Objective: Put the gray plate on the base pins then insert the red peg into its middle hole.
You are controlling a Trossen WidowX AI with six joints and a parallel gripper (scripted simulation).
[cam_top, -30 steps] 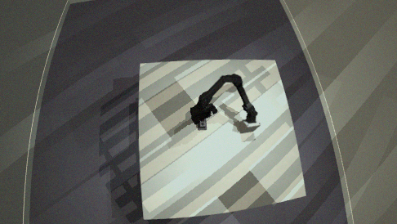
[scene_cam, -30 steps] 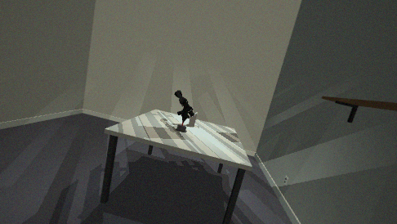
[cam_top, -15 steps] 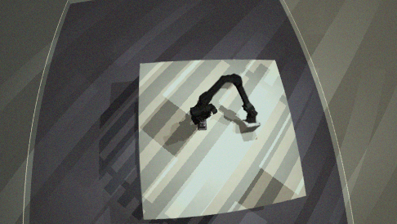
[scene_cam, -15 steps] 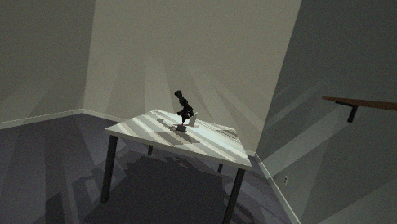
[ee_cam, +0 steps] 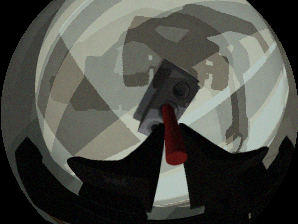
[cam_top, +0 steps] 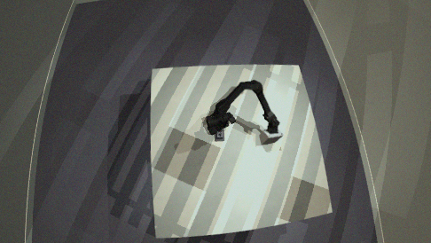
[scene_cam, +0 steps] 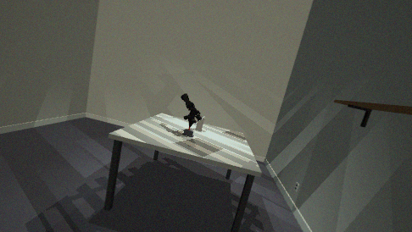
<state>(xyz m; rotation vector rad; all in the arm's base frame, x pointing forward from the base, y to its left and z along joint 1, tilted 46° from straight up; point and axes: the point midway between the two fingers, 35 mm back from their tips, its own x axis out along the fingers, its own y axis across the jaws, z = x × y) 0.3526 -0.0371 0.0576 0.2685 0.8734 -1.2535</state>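
The red peg is right at my gripper tip. From my gripper tip the other things lie so: gray plate (5 cm below).
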